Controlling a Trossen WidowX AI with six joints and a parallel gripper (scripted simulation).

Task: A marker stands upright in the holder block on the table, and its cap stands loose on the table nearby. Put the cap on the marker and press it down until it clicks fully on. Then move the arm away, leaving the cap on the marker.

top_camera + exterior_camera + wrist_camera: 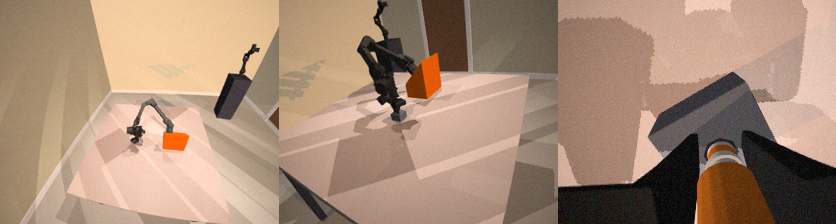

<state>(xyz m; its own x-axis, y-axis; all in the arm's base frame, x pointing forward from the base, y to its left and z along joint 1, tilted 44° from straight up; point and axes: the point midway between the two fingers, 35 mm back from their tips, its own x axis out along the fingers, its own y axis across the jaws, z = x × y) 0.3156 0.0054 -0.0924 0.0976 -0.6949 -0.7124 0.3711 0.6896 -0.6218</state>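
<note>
My gripper tip is 10 mm past the orange cap and 50 mm below it. Also, from my gripper tip: holder block 10 mm behind, 20 mm below.
</note>
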